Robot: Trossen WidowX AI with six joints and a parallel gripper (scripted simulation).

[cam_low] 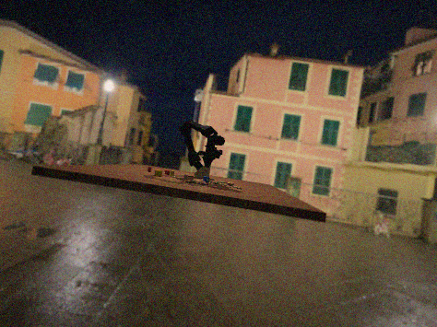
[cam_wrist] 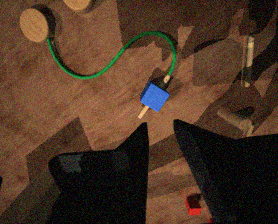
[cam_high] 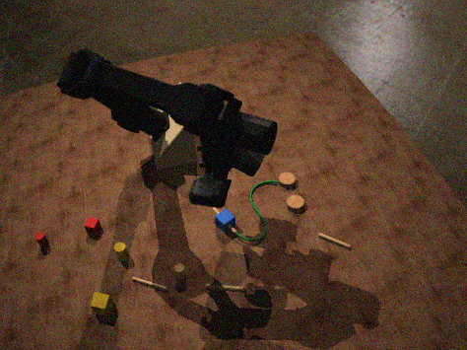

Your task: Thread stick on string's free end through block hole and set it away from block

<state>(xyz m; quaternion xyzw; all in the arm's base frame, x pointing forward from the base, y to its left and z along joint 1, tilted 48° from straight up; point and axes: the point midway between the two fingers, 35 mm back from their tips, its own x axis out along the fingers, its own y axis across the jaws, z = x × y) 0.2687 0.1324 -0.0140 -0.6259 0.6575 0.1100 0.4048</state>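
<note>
The blue cube is 1 cm ahead of my gripper tip, 1 cm to the left of it and 8 cm below it. From my gripper tip the other things lie so: wooden peg 12 cm ahead, 10 cm to the right, 8 cm below; then yellow cylinder 5 cm ahead, 22 cm to the right, 8 cm below; then thin wooden stick 2 cm ahead, 1 cm to the left, 8 cm below.
</note>
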